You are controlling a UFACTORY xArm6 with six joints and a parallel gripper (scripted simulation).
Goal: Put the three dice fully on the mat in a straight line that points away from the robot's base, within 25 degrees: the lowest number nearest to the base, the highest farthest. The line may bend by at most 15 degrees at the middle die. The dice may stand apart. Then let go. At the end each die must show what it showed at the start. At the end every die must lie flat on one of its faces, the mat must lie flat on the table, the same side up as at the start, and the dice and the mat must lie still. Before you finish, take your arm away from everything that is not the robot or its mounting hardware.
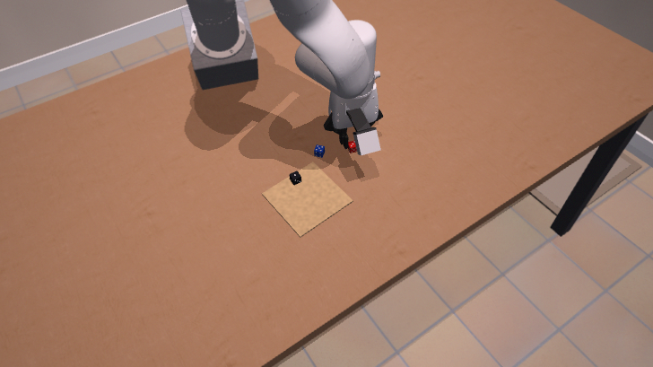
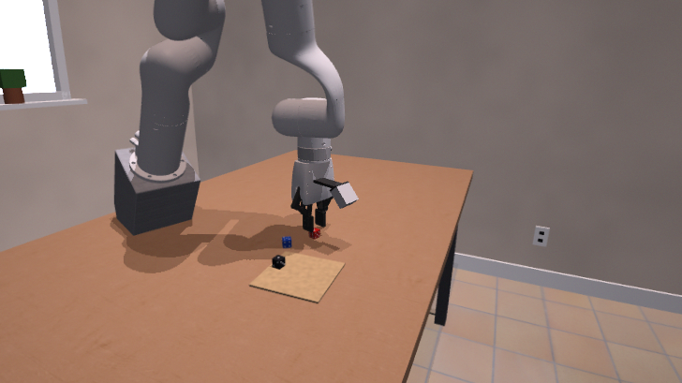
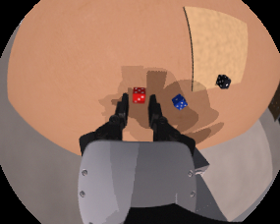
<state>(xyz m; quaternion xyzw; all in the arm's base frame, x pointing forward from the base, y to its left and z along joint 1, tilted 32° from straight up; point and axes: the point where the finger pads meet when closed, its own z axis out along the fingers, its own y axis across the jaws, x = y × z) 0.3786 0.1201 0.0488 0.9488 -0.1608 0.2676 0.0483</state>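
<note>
The red die is 3 cm below my hand. Also, from my hand: black die: 1 cm behind, 16 cm to the right, 3 cm below; tan mat: 4 cm ahead, 17 cm to the right, 4 cm below; blue die: 4 cm behind, 7 cm to the right, 3 cm below.
</note>
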